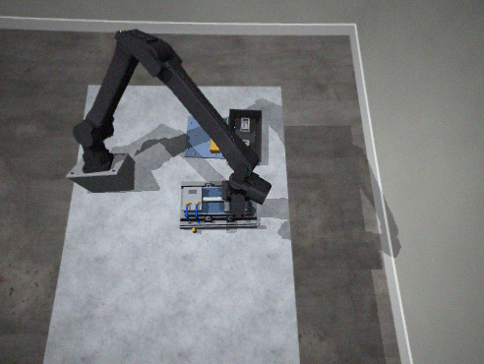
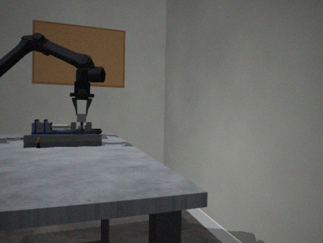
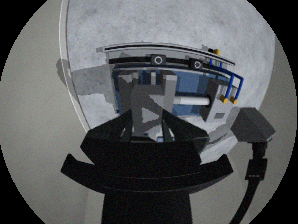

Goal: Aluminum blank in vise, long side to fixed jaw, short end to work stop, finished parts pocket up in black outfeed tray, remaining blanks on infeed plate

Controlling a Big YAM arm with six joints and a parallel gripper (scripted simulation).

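Right now the vise is 90 mm below my hand, 70 mm behind it and 20 mm to the left of it. Round my hand: yellow brass blank: 260 mm to the left, 110 mm below, 40 mm behind; blue infeed plate: 320 mm to the left, 130 mm below, 70 mm behind; gray block: 20 mm below.
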